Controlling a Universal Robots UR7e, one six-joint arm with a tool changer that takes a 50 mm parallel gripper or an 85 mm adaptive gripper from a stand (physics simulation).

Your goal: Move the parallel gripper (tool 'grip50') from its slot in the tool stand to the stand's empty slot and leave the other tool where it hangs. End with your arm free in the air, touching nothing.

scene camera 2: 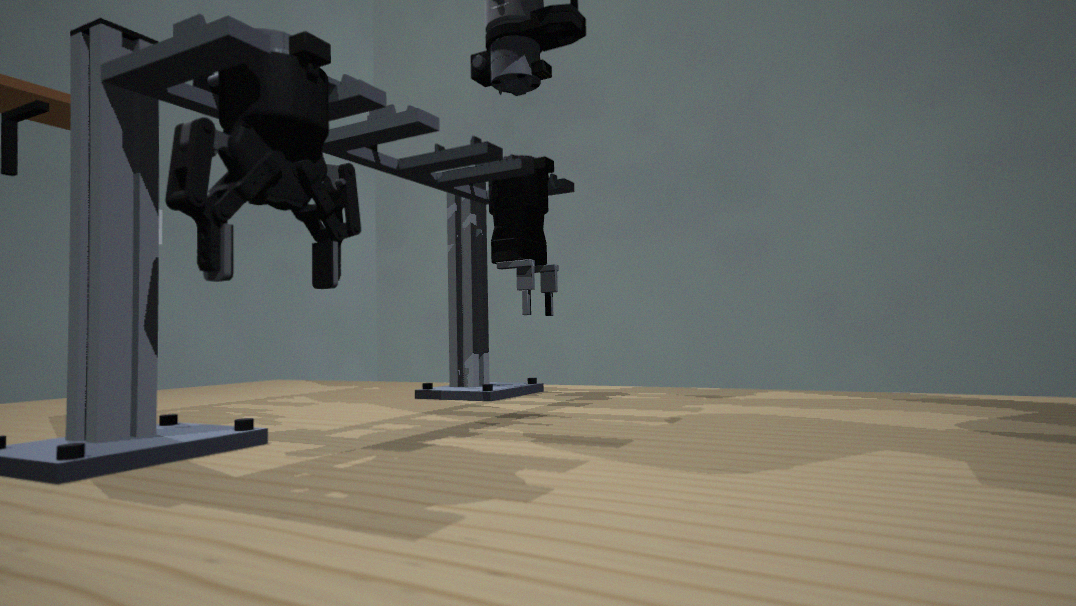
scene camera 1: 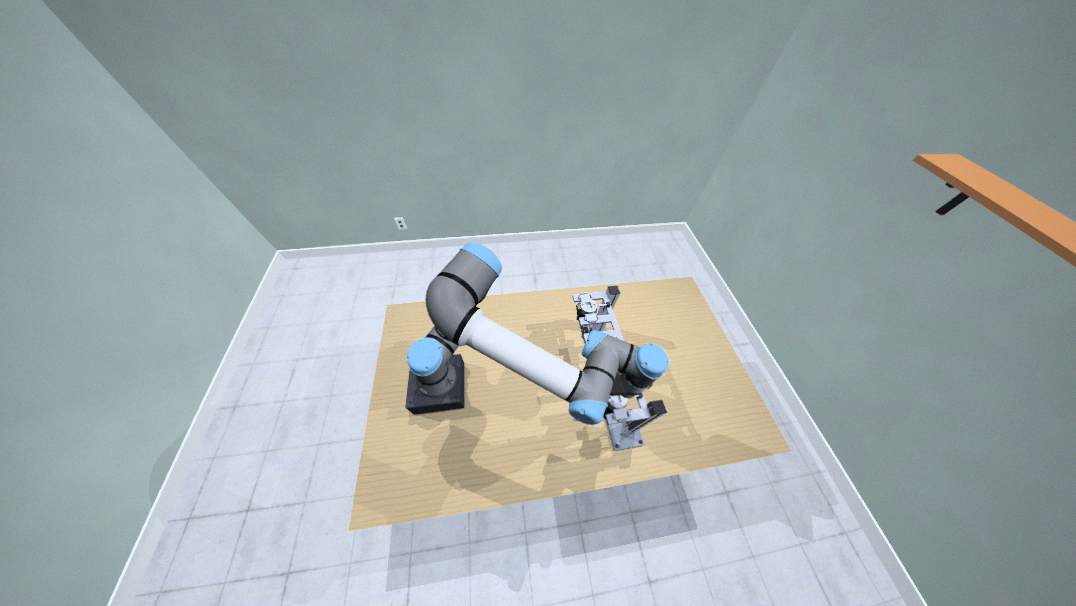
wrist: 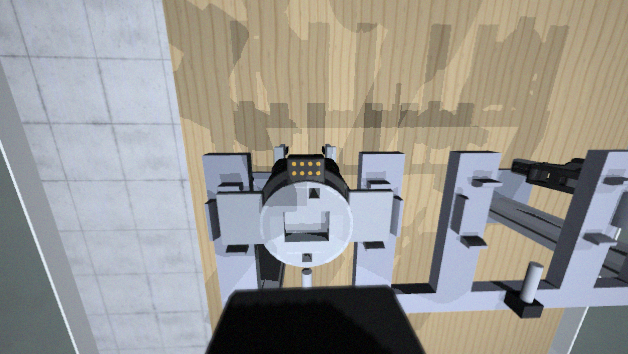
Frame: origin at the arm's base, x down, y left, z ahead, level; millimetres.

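Seen in the pictures: hand, its tool point: [scene camera 2: 515, 83]; arm's base, origin of its link: [scene camera 1: 436, 378].
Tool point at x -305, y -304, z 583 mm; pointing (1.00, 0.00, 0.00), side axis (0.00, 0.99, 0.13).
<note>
Offsets run from my tool point to a thing's top centre. "*": to the spot under its first point. Level surfaces: height alone.
The parallel gripper [scene camera 2: 537, 302] [wrist: 305, 150] hangs upright in the stand's end slot, its two side plates resting on the fork arms. Its fingers are open with nothing between them. The arm's bare tool changer [scene camera 2: 515, 69] is in the air above it, with a visible gap and no tool attached. In the wrist view the round top plate @[* dy -23, dx +101, dz -5 mm] [wrist: 270, 225] is uncovered. The middle slot is empty; one of its fork arms [scene camera 2: 448, 154] [wrist: 459, 255] shows beside the gripper's slot. The adaptive gripper [scene camera 2: 274, 259] hangs in the other end slot of the tool stand [scene camera 2: 112, 225] [wrist: 445, 302].
The arm's white forearm [scene camera 1: 523, 356] reaches over the wooden table @[dx +401 mm] [scene camera 1: 489, 481] from the base [scene camera 1: 435, 398]. A locating pin @[* dy +168, dx +107, dz +76 mm] [wrist: 532, 280] stands at the back of the middle slot. An orange wall shelf [scene camera 1: 993, 199] is at the right.
</note>
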